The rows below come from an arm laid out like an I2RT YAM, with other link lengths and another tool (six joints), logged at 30 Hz.
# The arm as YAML. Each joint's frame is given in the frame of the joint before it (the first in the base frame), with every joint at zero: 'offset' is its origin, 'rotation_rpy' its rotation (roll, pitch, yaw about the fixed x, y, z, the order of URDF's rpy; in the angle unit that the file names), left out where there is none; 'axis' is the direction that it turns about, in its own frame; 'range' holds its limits. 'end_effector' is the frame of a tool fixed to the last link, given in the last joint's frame.
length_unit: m
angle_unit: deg
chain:
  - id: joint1
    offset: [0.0, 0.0, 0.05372]
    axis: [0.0, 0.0, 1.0]
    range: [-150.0, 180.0]
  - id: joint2
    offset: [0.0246, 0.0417, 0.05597]
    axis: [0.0, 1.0, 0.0]
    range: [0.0, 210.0]
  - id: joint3
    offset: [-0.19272, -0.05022, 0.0]
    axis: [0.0, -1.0, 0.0]
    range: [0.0, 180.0]
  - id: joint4
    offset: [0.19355, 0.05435, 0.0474]
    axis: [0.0, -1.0, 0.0]
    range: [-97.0, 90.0]
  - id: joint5
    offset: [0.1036, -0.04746, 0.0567]
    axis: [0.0, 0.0, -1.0]
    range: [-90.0, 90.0]
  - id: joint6
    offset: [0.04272, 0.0, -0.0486]
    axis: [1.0, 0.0, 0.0]
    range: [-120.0, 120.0]
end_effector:
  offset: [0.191, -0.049, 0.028]
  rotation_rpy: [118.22, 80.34, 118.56]
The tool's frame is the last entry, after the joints.
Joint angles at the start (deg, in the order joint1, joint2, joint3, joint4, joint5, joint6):
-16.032 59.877 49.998 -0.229 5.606 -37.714
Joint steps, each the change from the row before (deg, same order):
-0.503 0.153 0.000 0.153 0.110 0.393
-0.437 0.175 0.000 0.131 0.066 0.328
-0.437 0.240 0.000 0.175 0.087 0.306
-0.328 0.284 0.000 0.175 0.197 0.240
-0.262 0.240 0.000 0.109 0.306 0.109
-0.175 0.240 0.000 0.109 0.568 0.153
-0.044 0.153 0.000 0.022 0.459 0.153
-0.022 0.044 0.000 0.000 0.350 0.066
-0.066 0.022 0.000 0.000 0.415 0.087
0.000 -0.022 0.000 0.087 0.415 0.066
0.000 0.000 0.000 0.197 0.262 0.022
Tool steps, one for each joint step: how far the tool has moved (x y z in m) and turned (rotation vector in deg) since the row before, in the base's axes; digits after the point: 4 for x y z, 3 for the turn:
-0.0014 -0.0047 -0.0004 0.340 -0.140 -0.680
-0.0011 -0.0040 -0.0007 0.300 -0.079 -0.559
-0.0010 -0.0041 -0.0009 0.282 -0.052 -0.576
-0.0007 -0.0036 -0.0012 0.216 0.020 -0.564
-0.0008 -0.0034 -0.0012 0.085 0.098 -0.583
-0.0011 -0.0037 -0.0012 0.079 0.093 -0.761
-0.0007 -0.0022 -0.0010 0.096 0.086 -0.523
-0.0007 -0.0015 -0.0003 0.010 0.034 -0.378
-0.0011 -0.0020 -0.0001 0.010 0.007 -0.490
-0.0010 -0.0015 0.0007 -0.050 -0.108 -0.420
-0.0006 -0.0009 0.0012 -0.088 -0.182 -0.262

